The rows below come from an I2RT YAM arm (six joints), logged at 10 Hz.
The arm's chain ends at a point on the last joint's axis. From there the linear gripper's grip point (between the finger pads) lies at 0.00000 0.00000 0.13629 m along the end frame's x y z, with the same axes.
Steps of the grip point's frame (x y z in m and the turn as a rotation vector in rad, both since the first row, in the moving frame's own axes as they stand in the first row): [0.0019, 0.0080, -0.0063, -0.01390, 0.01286, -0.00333]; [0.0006, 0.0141, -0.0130, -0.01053, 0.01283, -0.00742]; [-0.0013, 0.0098, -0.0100, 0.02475, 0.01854, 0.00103]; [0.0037, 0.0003, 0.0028, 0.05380, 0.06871, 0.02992]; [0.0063, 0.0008, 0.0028, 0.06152, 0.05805, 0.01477]
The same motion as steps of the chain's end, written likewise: [0.0001, 0.0061, -0.0063, -0.01390, 0.01286, -0.00333]; [-0.0012, 0.0127, -0.0130, -0.01053, 0.01283, -0.00742]; [-0.0038, 0.0132, -0.0099, 0.02475, 0.01854, 0.00103]; [-0.0058, 0.0075, 0.0033, 0.05380, 0.06871, 0.02992]; [-0.0017, 0.0091, 0.0033, 0.06152, 0.05805, 0.01477]
